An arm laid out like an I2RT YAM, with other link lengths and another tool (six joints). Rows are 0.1 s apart.
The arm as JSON. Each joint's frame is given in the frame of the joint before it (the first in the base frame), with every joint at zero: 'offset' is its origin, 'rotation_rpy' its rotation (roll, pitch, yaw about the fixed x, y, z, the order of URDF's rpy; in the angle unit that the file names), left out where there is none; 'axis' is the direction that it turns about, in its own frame. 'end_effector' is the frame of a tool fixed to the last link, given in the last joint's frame.
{
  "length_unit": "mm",
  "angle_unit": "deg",
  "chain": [
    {
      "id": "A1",
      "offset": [
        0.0,
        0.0,
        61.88
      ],
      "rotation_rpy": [
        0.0,
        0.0,
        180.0
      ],
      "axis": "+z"
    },
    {
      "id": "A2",
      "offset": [
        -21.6,
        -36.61,
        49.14
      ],
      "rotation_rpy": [
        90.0,
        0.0,
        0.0
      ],
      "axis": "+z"
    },
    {
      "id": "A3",
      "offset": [
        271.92,
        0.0,
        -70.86
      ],
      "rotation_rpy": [
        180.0,
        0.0,
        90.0
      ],
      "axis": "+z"
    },
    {
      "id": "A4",
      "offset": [
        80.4,
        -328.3,
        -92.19
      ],
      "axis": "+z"
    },
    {
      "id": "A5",
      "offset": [
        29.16,
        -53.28,
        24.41
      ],
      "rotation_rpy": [
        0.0,
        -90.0,
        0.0
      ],
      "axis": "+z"
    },
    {
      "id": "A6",
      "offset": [
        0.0,
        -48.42,
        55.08
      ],
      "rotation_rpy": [
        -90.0,
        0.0,
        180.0
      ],
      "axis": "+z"
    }
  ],
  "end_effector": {
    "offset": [
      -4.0,
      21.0,
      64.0
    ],
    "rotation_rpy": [
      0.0,
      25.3,
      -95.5
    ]
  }
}
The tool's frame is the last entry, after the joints.
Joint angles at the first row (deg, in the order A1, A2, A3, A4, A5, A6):
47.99 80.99 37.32 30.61 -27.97 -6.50
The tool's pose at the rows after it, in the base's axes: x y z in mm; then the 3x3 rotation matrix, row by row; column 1 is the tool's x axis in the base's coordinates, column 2 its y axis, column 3 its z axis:
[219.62 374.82 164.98], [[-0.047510 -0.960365 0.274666], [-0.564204 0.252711 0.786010], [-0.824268 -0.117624 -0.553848]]
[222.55 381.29 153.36], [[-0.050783 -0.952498 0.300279], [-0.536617 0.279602 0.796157], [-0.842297 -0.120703 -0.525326]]
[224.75 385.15 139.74], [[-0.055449 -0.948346 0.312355], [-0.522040 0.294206 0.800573], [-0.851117 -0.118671 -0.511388]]
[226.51 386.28 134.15], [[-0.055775 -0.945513 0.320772], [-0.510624 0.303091 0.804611], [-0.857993 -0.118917 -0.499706]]
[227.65 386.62 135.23], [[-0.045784 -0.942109 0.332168], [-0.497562 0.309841 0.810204], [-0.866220 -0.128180 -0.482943]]
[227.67 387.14 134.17], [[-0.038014 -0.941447 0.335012], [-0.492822 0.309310 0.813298], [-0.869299 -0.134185 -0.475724]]
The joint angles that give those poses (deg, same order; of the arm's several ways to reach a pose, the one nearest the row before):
49.19 83.70 36.51 37.78 -24.75 -5.30
50.00 87.61 36.51 43.94 -22.68 -4.25
50.39 91.22 36.49 48.64 -21.58 -3.60
50.43 92.95 36.49 51.22 -21.13 -3.25
50.41 93.43 36.51 52.84 -20.84 -3.33
50.44 93.95 36.51 53.84 -20.88 -3.51

